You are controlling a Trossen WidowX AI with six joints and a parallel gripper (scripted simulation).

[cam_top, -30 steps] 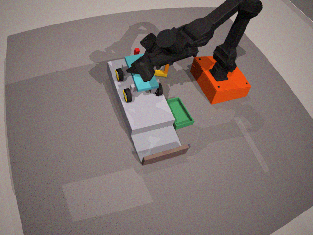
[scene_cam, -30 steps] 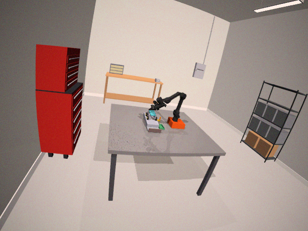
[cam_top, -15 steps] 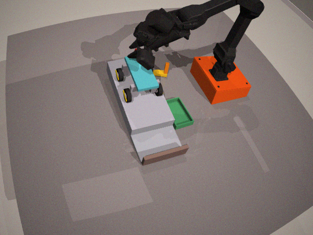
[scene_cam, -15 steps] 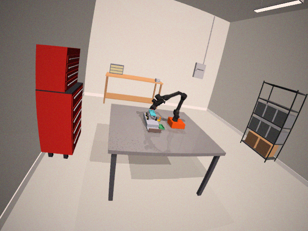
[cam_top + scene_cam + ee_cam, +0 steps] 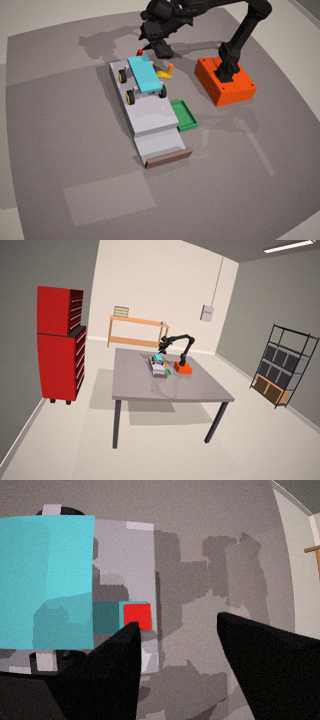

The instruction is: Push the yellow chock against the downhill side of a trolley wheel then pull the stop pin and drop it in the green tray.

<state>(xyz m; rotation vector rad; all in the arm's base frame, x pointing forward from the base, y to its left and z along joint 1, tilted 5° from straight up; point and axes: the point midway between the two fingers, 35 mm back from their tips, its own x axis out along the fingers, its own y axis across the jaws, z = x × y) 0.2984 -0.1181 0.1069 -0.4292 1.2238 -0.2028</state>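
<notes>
Now: gripper tip 50 mm above the red-headed stop pin. From my gripper tip the other things lie so: trolley (30 mm ahead, 100 mm to the left, 70 mm below); yellow chock (110 mm behind, 160 mm below); brown bar (30 mm ahead, 370 mm to the left, 150 mm below).
</notes>
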